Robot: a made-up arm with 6 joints.
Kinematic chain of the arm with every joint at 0, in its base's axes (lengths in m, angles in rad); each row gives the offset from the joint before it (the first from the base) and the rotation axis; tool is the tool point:
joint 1: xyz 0 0 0.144 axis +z
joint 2: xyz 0 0 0 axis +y
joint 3: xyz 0 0 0.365 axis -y
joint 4: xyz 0 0 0 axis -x
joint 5: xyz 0.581 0 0 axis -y
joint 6: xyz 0 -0.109 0 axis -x
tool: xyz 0 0 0
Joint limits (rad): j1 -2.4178..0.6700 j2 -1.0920..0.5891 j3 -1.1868..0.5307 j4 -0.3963..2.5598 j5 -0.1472..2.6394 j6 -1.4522..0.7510
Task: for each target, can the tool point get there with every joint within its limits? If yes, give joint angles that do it. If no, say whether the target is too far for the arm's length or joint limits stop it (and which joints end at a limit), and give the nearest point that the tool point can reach.
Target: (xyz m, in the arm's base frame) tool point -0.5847 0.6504 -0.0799
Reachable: no: joint limits stop it (at a limit: joint 1, joint 2, joint 3) | nearest point -0.1275 0.0321 -0.1192 | short by 0.770 m
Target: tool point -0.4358 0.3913 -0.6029
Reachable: no: joint limits stop it (at a limit: joint 1, joint 2) | nearest point -0.1685 -0.0034 -0.1288 | short by 0.672 m
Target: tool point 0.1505 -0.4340 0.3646
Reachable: yes | joints -1.3405 -0.3323 -0.7124 2.0215 1.7954 -0.4335
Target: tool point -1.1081 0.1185 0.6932
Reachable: no: too far | nearest point -0.4603 0.0492 0.8867 | short by 0.680 m
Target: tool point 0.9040 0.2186 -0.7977
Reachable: no: too far | nearest point 0.4869 0.1177 -0.0630 | short by 0.851 m
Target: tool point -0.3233 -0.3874 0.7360
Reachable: yes | joints -2.0716 -0.1124 0.2085 0.4612 0.8962 0.1414
